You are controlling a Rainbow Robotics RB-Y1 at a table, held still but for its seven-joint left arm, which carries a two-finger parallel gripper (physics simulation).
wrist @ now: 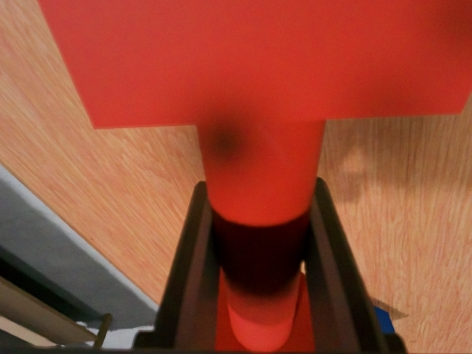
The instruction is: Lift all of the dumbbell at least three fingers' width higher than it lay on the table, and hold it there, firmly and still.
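Observation:
The red dumbbell (261, 170) fills the upper middle of the wrist view. Its large near head spans the top, its round handle runs down the middle, and part of its other head shows at the bottom, behind the handle. My gripper (261, 202) is shut on the handle, with one dark finger against each side. The dumbbell looks to be held above the wooden table (400, 230), with its soft shadow on the wood at the right. The exact height cannot be read from this view. The fingers and handle hide part of the far head.
The table's edge runs diagonally at the lower left, with a grey surface (55, 240) beyond it. A brown bar-like structure (42, 312) shows in the lower left corner. Part of a blue object (384, 320) shows at the lower right, beside the right finger.

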